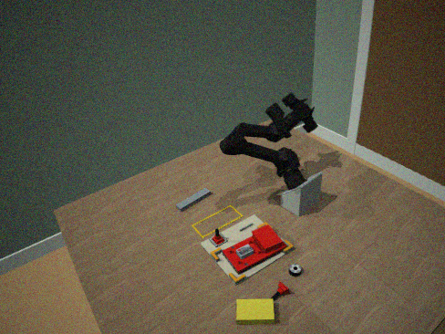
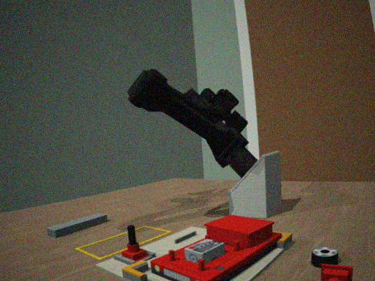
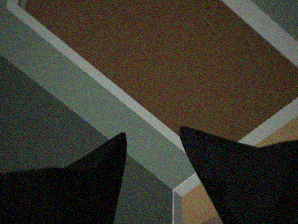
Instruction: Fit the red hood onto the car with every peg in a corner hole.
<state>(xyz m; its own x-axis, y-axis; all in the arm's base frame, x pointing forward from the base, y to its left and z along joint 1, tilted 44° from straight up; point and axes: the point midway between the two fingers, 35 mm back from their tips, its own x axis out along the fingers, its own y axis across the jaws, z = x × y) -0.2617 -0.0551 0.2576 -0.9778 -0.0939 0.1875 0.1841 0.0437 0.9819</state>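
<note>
The red hood lies 50 cm ahead of my gripper tip, 32 cm to the left of it and 25 cm below it. Round my gripper tip: black wheel 50 cm ahead, 47 cm to the left, 28 cm below; yellow block 70 cm ahead, 52 cm to the left, 28 cm below; engine block 60 cm ahead, 33 cm to the left, 27 cm below.
</note>
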